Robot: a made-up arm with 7 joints. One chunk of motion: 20 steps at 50 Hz.
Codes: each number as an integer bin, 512 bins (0 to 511) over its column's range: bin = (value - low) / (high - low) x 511, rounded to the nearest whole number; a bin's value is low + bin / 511 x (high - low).
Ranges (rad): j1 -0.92..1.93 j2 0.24..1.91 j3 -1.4..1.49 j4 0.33..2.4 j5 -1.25..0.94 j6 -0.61..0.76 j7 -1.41..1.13
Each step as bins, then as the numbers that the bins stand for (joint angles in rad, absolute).
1 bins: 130 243 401 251 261 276 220
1 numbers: -0.1950 1.0341 0.8679 1.3468 -0.1314 0.1300 -0.3165
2 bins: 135 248 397 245 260 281 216
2 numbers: -0.1671 1.0505 0.8453 1.3225 -0.1357 0.1434 -0.3363
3 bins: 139 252 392 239 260 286 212
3 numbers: -0.1448 1.0636 0.8170 1.2982 -0.1357 0.1568 -0.3562
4 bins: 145 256 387 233 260 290 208
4 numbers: -0.1113 1.0766 0.7887 1.2739 -0.1357 0.1675 -0.3761
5 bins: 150 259 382 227 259 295 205
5 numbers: -0.0834 1.0864 0.7604 1.2495 -0.1400 0.1809 -0.3910
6 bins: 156 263 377 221 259 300 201
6 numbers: -0.0499 1.0995 0.7322 1.2252 -0.1400 0.1943 -0.4109
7 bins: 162 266 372 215 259 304 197
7 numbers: -0.0165 1.1093 0.7039 1.2009 -0.1400 0.2050 -0.4308
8 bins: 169 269 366 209 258 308 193
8 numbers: 0.0226 1.1191 0.6699 1.1766 -0.1443 0.2158 -0.4507
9 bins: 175 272 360 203 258 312 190
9 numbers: 0.0560 1.1289 0.6360 1.1523 -0.1443 0.2265 -0.4656
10 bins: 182 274 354 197 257 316 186
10 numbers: 0.0951 1.1355 0.6021 1.1280 -0.1486 0.2372 -0.4855
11 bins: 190 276 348 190 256 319 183
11 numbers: 0.1397 1.1420 0.5681 1.0997 -0.1529 0.2452 -0.5004
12 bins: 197 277 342 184 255 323 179
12 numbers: 0.1787 1.1453 0.5342 1.0754 -0.1571 0.2560 -0.5203
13 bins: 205 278 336 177 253 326 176
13 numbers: 0.2233 1.1485 0.5003 1.0470 -0.1657 0.2640 -0.5352
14 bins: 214 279 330 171 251 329 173
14 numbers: 0.2735 1.1518 0.4663 1.0227 -0.1743 0.2721 -0.5501
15 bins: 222 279 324 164 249 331 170
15 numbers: 0.3182 1.1518 0.4324 0.9943 -0.1829 0.2774 -0.5650
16 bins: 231 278 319 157 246 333 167
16 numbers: 0.3684 1.1485 0.4041 0.9660 -0.1957 0.2828 -0.5799
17 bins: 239 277 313 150 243 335 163
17 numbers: 0.4130 1.1453 0.3702 0.9376 -0.2086 0.2881 -0.5998
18 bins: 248 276 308 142 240 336 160
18 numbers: 0.4632 1.1420 0.3419 0.9052 -0.2214 0.2908 -0.6147
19 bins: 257 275 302 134 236 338 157
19 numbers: 0.5134 1.1387 0.3080 0.8728 -0.2386 0.2962 -0.6296
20 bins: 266 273 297 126 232 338 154
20 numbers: 0.5636 1.1322 0.2797 0.8404 -0.2557 0.2962 -0.6445
